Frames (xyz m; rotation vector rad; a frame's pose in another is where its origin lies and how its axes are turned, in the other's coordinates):
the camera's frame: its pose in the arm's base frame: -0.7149 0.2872 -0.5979 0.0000 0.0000 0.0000
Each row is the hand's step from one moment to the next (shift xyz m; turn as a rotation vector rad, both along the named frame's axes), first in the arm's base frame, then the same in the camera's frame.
Working: the arm's base frame: its pose in the camera's frame: 0.7149 -0.2872 0.5979 0.0000 0.0000 0.0000

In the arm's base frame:
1: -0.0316 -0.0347 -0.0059 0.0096 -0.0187 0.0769
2: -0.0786 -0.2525 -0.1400 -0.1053 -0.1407 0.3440
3: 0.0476 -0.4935 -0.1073 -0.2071 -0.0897 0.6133
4: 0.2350 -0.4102 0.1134 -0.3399 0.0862 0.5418
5: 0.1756 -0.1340 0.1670 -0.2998 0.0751 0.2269
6: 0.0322 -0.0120 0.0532 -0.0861 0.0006 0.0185
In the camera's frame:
1: -0.0316 -0.0347 -0.0059 0.0096 -0.0187 0.0769
2: -0.0786 -0.2525 -0.1400 -0.1053 -0.1407 0.3440
3: 0.0476 -0.4935 -0.1073 -0.2071 -0.0897 0.6133
4: 0.2350 -0.4102 0.1134 -0.3399 0.0862 0.5418
5: 0.1756 -0.1340 0.1670 -0.2998 0.0751 0.2269
6: 0.0322 -0.0120 0.0532 -0.0861 0.0006 0.0185

